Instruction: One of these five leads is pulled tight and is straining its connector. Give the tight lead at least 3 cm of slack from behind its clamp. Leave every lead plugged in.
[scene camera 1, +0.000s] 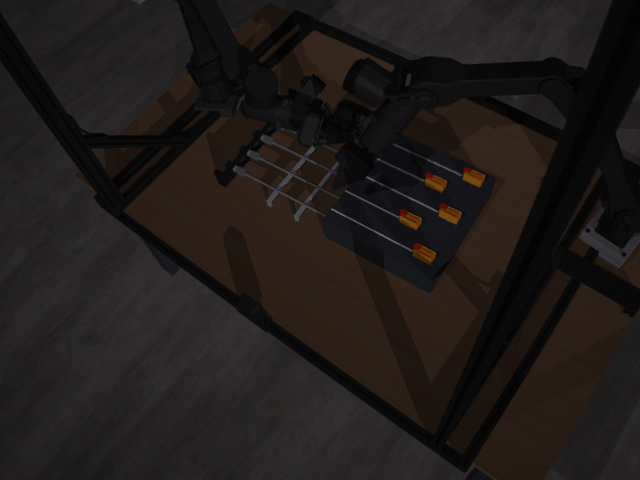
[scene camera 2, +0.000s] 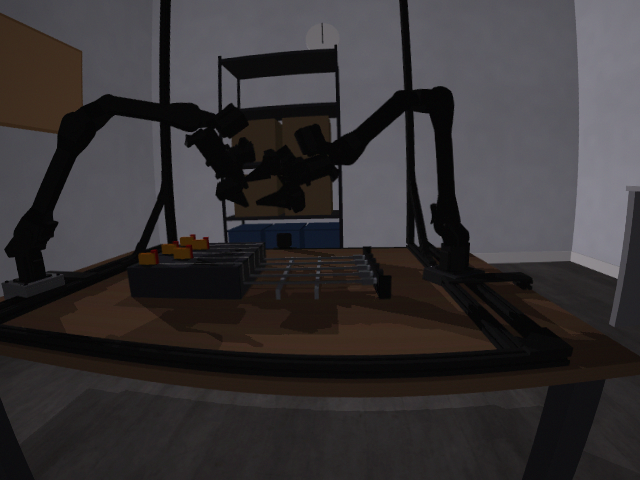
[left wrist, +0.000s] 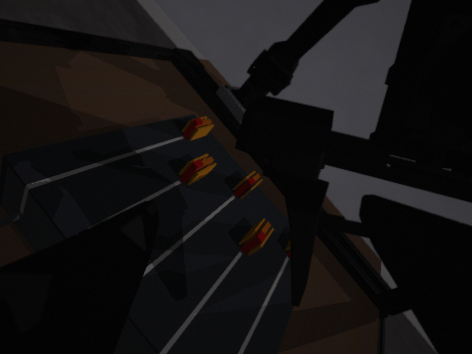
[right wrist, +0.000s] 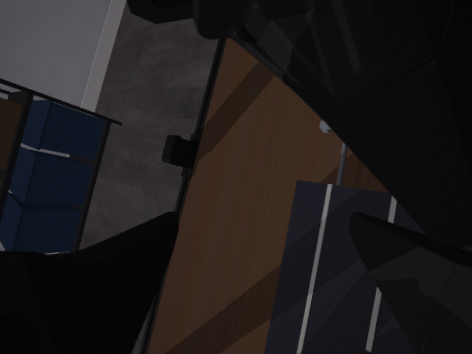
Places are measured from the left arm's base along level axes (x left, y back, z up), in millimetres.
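Where they show: left gripper, fingertip midpoint: (scene camera 1: 354, 134) (scene camera 2: 249, 191) (left wrist: 259, 208); right gripper, fingertip midpoint: (scene camera 1: 341, 179) (scene camera 2: 247, 197) (left wrist: 374, 329) (right wrist: 263, 221); left arm's base, origin of the base link: (scene camera 1: 217, 94) (scene camera 2: 454, 269); right arm's base, origin of the base link: (scene camera 1: 616, 229) (scene camera 2: 32, 278) (left wrist: 245, 100).
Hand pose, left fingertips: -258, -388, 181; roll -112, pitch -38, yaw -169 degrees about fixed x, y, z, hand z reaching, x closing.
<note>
Each offset is from my left fingertips to the top centre of the thing, as dx, dy, dz. "spot": to the spot under its first point. Level surfaces: height alone.
Five grey leads @[spot: -124, -42, -141] (scene camera 1: 370, 230) (left wrist: 199, 305) (right wrist: 317, 260) run straight from a black anchor bar (scene camera 1: 223, 176) (scene camera 2: 382, 281) under two grey clamp bars (scene camera 1: 290, 177) (scene camera 1: 316, 191) to orange connectors (scene camera 1: 424, 253) (scene camera 2: 148, 258) (left wrist: 256, 236) on a dark block @[-39, -115, -142] (scene camera 1: 366, 248) (scene camera 2: 185, 286) (right wrist: 298, 281). I cannot tell which lead is tight. My left gripper (scene camera 1: 309, 126) (scene camera 2: 285, 192) (left wrist: 259, 208) is open and empty, high above the clamp bars. My right gripper (scene camera 1: 350, 167) (scene camera 2: 232, 190) (right wrist: 263, 221) is open and empty, above the block's near end.
A black frame (scene camera 1: 347, 377) (scene camera 2: 318, 362) rims the brown table @[dz -208] (scene camera 1: 294, 286). A shelf rack (scene camera 2: 280, 62) with cardboard boxes and blue bins stands behind it. The two grippers hang close together.
</note>
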